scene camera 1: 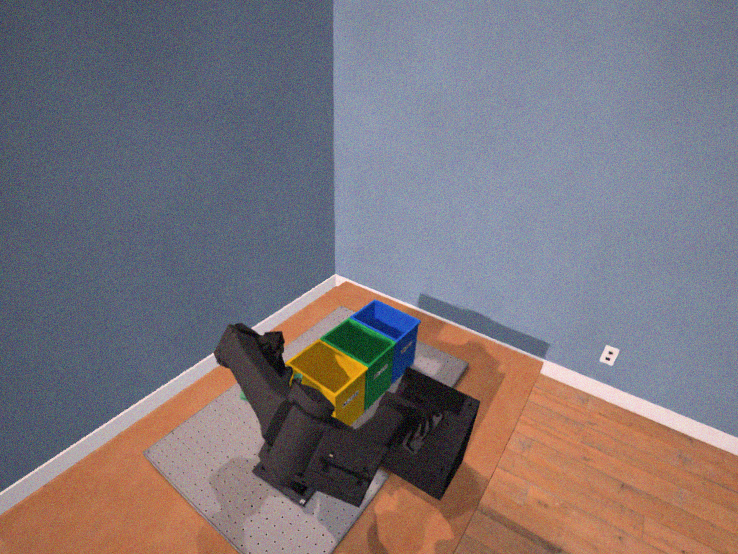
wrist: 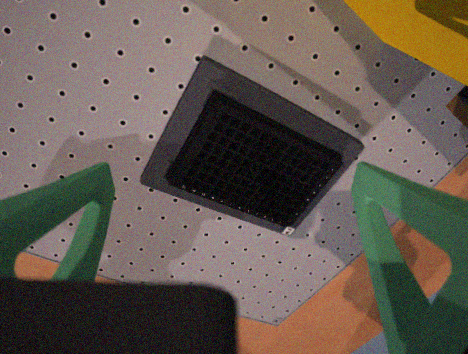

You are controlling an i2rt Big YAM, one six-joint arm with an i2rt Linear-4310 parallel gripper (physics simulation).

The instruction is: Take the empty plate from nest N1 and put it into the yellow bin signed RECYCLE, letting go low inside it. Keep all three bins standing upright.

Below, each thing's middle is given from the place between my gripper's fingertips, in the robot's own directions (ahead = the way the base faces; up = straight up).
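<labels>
My gripper is 130 mm above the black plate [wrist: 234, 155], and it is also 80 mm past the plate and 40 mm to the right of it. Counting from my hand, the green bin [scene camera 1: 370, 348] is 60 mm below and 290 mm to the right. The blue bin [scene camera 1: 394, 324] is 60 mm below my hand, 10 mm ahead of it and 420 mm to the right of it, while the yellow bin [scene camera 1: 341, 379] is 60 mm below my hand, 10 mm behind it and 160 mm to the right of it.
</labels>
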